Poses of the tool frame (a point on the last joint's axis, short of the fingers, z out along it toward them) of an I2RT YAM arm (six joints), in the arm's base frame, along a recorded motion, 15 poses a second.
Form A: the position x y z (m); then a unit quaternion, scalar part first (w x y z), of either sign.
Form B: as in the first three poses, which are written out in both.
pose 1, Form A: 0.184, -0.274, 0.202, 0.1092, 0.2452, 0.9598, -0.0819
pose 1, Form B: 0.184, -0.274, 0.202, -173.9, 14.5, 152.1
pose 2, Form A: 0.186, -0.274, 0.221, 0.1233, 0.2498, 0.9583, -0.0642
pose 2, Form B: 0.186, -0.274, 0.221, -176.3, 15.6, 151.3
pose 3, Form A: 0.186, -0.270, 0.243, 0.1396, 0.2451, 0.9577, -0.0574
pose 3, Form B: 0.186, -0.270, 0.243, -177.5, 17.2, 151.7
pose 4, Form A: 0.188, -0.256, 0.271, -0.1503, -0.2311, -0.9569, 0.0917
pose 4, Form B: 0.188, -0.256, 0.271, -173.6, 19.3, 153.9
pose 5, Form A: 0.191, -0.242, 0.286, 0.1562, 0.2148, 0.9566, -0.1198
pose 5, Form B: 0.191, -0.242, 0.286, -170.0, 20.5, 156.5
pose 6, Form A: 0.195, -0.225, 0.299, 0.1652, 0.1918, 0.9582, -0.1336
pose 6, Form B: 0.195, -0.225, 0.299, -168.0, 21.6, 159.6
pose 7, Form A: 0.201, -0.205, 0.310, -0.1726, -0.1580, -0.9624, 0.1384
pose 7, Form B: 0.201, -0.205, 0.310, -166.8, 22.1, 163.9
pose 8, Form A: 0.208, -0.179, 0.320, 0.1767, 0.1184, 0.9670, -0.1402
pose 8, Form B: 0.208, -0.179, 0.320, -165.7, 22.0, 168.8
